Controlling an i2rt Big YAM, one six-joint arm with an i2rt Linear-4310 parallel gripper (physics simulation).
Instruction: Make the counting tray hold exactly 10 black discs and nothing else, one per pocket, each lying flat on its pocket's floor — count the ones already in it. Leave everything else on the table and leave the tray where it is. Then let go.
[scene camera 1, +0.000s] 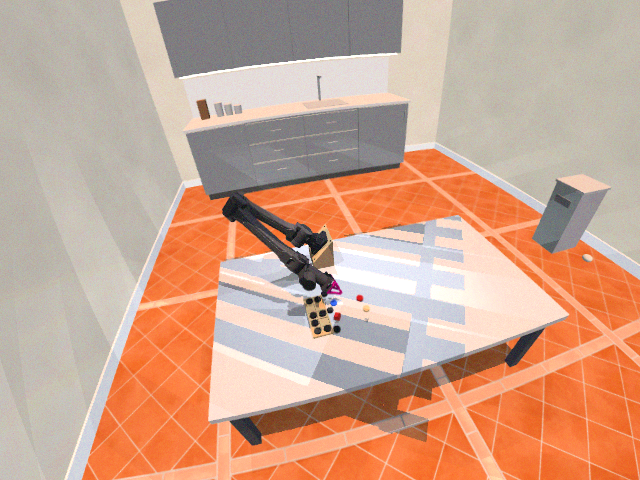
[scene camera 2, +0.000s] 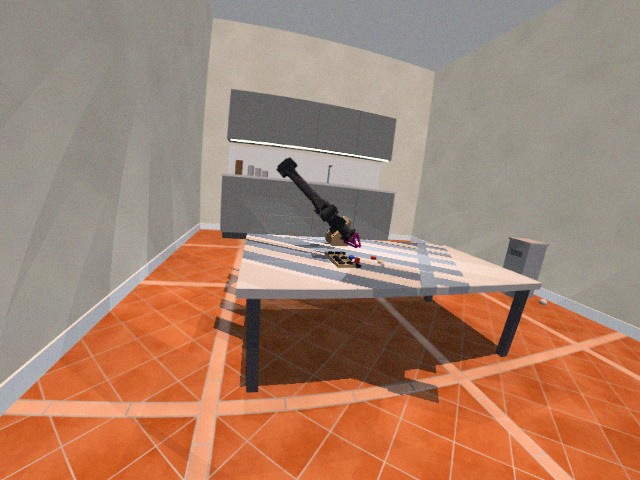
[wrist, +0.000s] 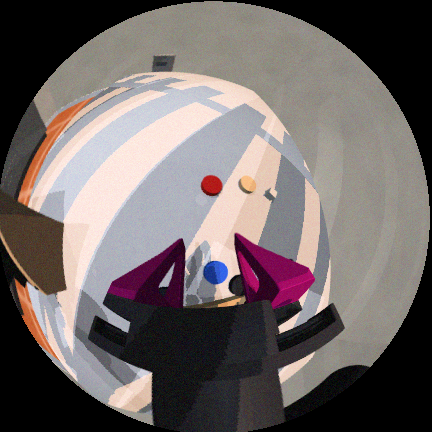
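The counting tray (scene camera 1: 323, 335) (scene camera 2: 343, 266) is tan, with several black discs in its pockets; its edge (wrist: 217, 303) shows low in the wrist view. Loose black discs lie beside it: one (scene camera 1: 329, 310) (wrist: 237, 285) by its right side, one (scene camera 1: 337, 329) near its front right corner, and one (scene camera 1: 324, 293) by its back end, partly hidden by the arm. My gripper (scene camera 1: 334, 288) (scene camera 2: 354, 241) (wrist: 208, 240) has magenta fingers, stands partly open and empty, above the table behind the tray's back right side. Whether every disc lies flat is too small to tell.
Near the tray are a blue disc (scene camera 1: 333, 303) (wrist: 215, 272) and a red cube (scene camera 1: 337, 316) (scene camera 2: 357, 260). Farther right lie a red disc (scene camera 1: 359, 298) (wrist: 211, 185), a tan disc (scene camera 1: 366, 308) (wrist: 247, 184) and a small grey piece (wrist: 270, 194). A brown box-like stand (scene camera 1: 323, 255) (wrist: 35, 240) is at the arm's base.
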